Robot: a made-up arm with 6 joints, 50 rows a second.
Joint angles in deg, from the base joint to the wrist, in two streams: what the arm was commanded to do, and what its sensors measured. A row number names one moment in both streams.
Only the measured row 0 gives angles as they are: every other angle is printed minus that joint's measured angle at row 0.
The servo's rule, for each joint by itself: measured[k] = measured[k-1] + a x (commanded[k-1-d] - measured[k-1]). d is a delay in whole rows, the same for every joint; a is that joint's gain. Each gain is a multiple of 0.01, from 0.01 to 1. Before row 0 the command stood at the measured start. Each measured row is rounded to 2 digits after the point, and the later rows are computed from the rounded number. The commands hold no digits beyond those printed.
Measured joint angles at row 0:
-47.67 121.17 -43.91 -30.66 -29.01 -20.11
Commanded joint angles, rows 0 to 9:
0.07 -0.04 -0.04 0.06 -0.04 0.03
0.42 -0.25 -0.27 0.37 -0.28 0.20
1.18 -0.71 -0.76 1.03 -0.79 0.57
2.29 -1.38 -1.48 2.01 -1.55 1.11
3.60 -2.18 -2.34 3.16 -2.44 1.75
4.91 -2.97 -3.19 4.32 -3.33 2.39
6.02 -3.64 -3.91 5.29 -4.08 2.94
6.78 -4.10 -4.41 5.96 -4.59 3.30
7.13 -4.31 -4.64 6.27 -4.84 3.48
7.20 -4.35 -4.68 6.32 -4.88 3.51
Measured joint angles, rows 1 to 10:
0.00 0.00 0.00 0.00 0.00 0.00
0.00 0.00 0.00 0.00 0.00 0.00
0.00 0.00 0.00 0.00 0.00 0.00
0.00 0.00 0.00 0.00 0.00 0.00
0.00 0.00 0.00 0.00 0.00 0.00
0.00 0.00 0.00 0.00 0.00 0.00
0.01 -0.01 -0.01 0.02 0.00 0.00
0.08 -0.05 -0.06 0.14 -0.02 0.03
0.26 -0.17 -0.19 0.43 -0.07 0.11
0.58 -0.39 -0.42 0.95 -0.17 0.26
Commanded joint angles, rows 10 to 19:
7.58 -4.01 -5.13 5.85 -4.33 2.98
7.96 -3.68 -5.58 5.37 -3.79 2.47
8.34 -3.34 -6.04 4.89 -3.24 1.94
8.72 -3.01 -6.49 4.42 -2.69 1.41
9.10 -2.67 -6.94 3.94 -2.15 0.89
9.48 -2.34 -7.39 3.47 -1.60 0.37
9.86 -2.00 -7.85 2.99 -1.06 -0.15
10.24 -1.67 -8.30 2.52 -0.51 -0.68
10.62 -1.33 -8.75 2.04 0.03 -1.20
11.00 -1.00 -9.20 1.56 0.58 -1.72
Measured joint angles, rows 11 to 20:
1.06 -0.71 -0.77 1.68 -0.33 0.48
1.68 -1.12 -1.21 2.55 -0.54 0.77
2.37 -1.57 -1.70 3.45 -0.79 1.10
3.08 -2.03 -2.19 4.28 -1.06 1.43
3.73 -2.44 -2.63 4.94 -1.32 1.74
4.29 -2.78 -3.00 5.40 -1.57 2.01
4.82 -3.00 -3.38 5.55 -1.76 2.16
5.32 -3.12 -3.78 5.49 -1.90 2.21
5.80 -3.16 -4.19 5.29 -1.99 2.17
6.27 -3.13 -4.60 5.00 -2.04 2.06

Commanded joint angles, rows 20 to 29:
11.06 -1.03 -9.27 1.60 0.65 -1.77
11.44 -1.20 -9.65 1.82 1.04 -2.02
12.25 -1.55 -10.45 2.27 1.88 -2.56
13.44 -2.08 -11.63 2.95 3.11 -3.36
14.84 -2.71 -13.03 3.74 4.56 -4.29
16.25 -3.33 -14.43 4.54 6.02 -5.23
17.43 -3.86 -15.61 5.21 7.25 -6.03
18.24 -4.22 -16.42 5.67 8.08 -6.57
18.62 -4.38 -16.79 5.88 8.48 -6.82
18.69 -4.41 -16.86 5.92 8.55 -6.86
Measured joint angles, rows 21 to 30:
6.72 -3.05 -5.02 4.65 -2.05 1.88
7.16 -2.92 -5.45 4.26 -2.02 1.65
7.59 -2.75 -5.88 3.84 -1.95 1.38
8.01 -2.56 -6.32 3.40 -1.85 1.07
8.43 -2.34 -6.76 2.95 -1.72 0.73
8.84 -2.10 -7.20 2.49 -1.56 0.36
9.20 -1.91 -7.57 2.20 -1.41 0.04
9.56 -1.78 -7.94 2.07 -1.24 -0.27
9.99 -1.74 -8.39 2.14 -1.02 -0.61
10.54 -1.80 -8.97 2.41 -0.73 -1.02

